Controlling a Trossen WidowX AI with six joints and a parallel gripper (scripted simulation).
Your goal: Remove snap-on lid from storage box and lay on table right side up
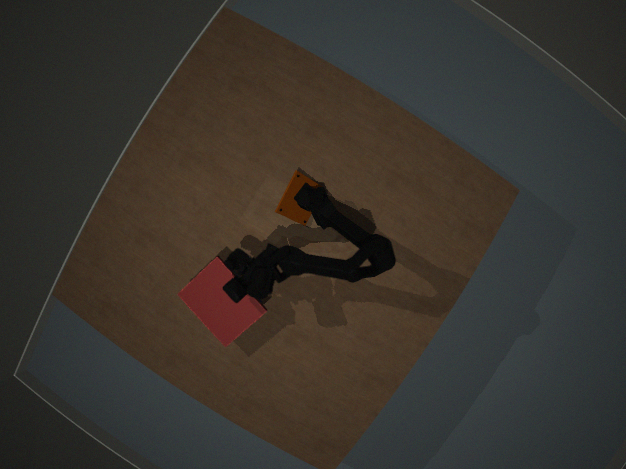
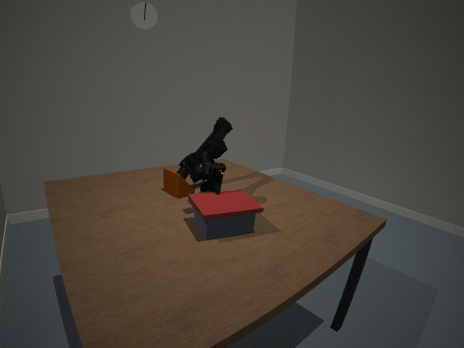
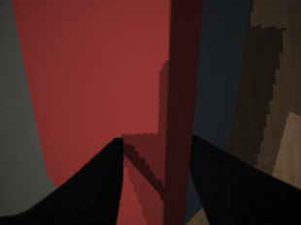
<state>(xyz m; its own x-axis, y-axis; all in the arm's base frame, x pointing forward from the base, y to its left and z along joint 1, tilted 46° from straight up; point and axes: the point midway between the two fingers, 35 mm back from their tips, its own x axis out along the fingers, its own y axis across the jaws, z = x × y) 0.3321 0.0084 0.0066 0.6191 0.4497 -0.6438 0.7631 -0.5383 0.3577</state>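
The red lid lies 7 cm ahead of my gripper tip, 1 cm to the right of it and 1 cm above it. Round my gripper tip: blue-grey storage box: 7 cm ahead, 5 cm below, 1 cm to the right.
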